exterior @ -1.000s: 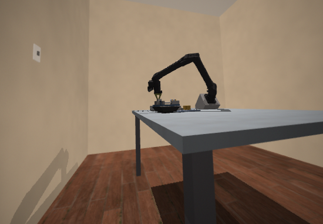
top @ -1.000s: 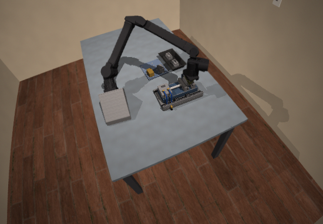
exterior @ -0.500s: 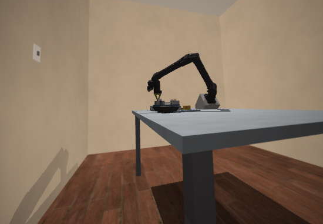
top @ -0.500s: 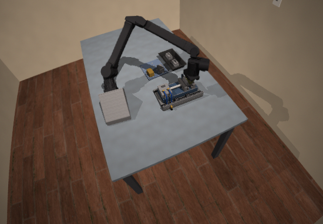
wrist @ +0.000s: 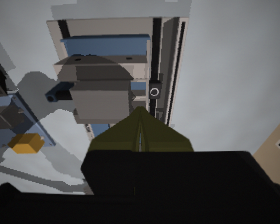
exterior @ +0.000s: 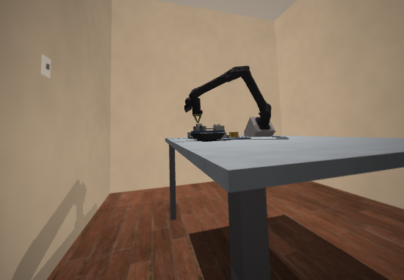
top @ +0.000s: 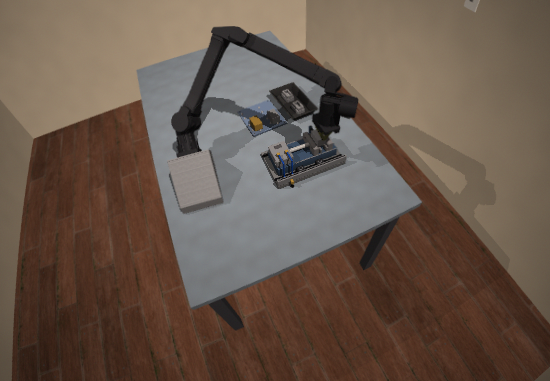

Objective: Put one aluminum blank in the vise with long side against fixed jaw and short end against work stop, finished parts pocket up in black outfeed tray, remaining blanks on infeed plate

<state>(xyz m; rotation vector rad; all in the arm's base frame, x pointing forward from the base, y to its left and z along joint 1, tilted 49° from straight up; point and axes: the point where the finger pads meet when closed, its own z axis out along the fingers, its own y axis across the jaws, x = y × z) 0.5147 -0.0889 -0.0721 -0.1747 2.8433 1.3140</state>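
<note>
My hand is 70 mm past the blue vise base, 30 mm to the right of it and 90 mm above it. From my hand the other things lie so: yellow brass blank (210 mm behind, 280 mm to the left, 110 mm below).
</note>
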